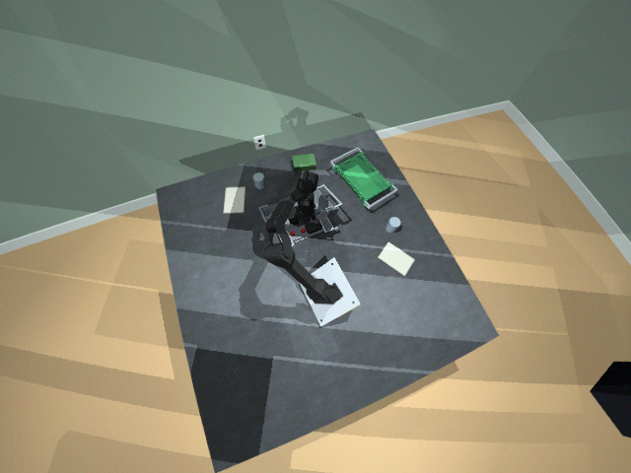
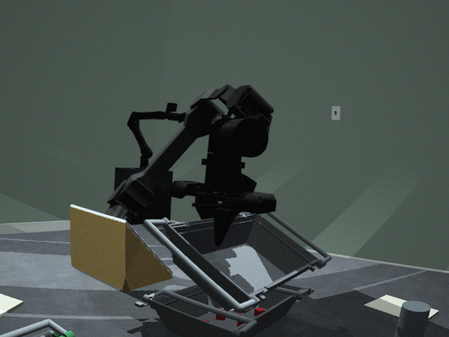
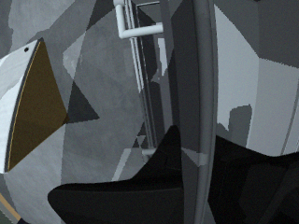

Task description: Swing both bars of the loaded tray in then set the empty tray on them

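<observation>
Right now the grey tray is 70 mm ahead of my gripper tip and 10 mm to the right of it. From my gripper tip the other things lie so: green block: 370 mm ahead, 200 mm to the right, 130 mm below.
</observation>
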